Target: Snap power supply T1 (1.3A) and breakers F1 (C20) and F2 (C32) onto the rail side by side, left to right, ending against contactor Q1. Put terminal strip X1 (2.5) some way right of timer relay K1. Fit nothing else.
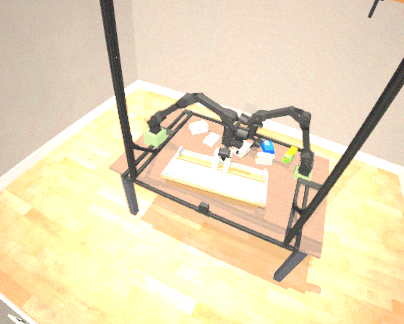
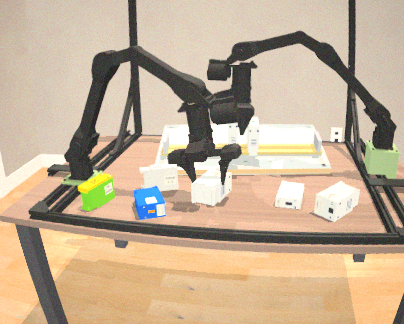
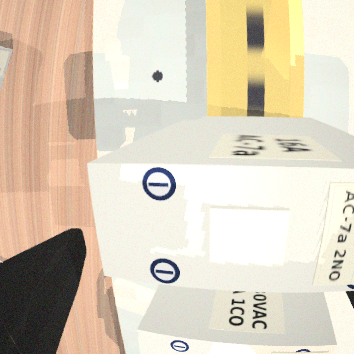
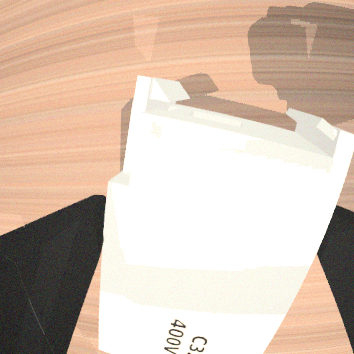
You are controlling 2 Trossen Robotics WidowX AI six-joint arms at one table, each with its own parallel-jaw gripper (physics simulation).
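Frame: origin at the left arm's base, x ahead, y left, z up, level; centimetres.
Where they show: left gripper, fingertip midpoint: (image 2: pixel 240 131) (image 3: pixel 207 236); right gripper, fingertip midpoint: (image 1: pixel 244 145) (image 2: pixel 209 185) (image 4: pixel 212 211); left arm's base, origin of the base link: (image 1: pixel 155 130) (image 2: pixel 382 146); right arm's base, origin of the base link: (image 1: pixel 303 172) (image 2: pixel 81 176).
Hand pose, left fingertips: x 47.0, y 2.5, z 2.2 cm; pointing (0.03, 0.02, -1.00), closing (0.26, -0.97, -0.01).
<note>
Each offset is from my left fingertips to the top centre of the thing. Level surfaces: height alone.
My right gripper (image 2: pixel 209 181) (image 4: pixel 212 211) is shut on the white breaker F2 @[dy +22.4, dx +3.5, dz -6.7 cm] (image 2: pixel 204 194) (image 4: pixel 210 295), marked C32 400V; its fingers touch both sides, and the breaker is at the table top. My left gripper (image 3: pixel 207 236) is open above the rail (image 2: pixel 290 150) (image 3: pixel 227 60). Below it, contactor Q1 (image 3: pixel 250 235) (image 2: pixel 253 140), marked AC-7a 2NO, sits on the rail. Timer relay K1 (image 3: pixel 235 310) (image 2: pixel 233 134), marked 8A 1CO, stands beside it with a gap. White housings @[dy +20.8, dx +19.4, dz -5.3 cm] (image 2: pixel 160 178) @[dy +19.8, dx -17.7, dz -9.4 cm] (image 2: pixel 290 195) @[dy +24.5, dx -30.7, dz -6.7 cm] (image 2: pixel 337 201) lie loose; which is T1, F1 or X1 cannot be told.
A blue housing @[dy +33.4, dx +17.5, dz -8.2 cm] (image 2: pixel 149 204) (image 1: pixel 268 147) and a green housing with yellow top @[dy +34.3, dx +32.6, dz -5.3 cm] (image 2: pixel 97 194) (image 1: pixel 290 154) lie on the table @[dz -12.0 cm] (image 2: pixel 255 215). The two arms are close together over the middle. A black frame (image 2: pixel 200 232) borders the table.
</note>
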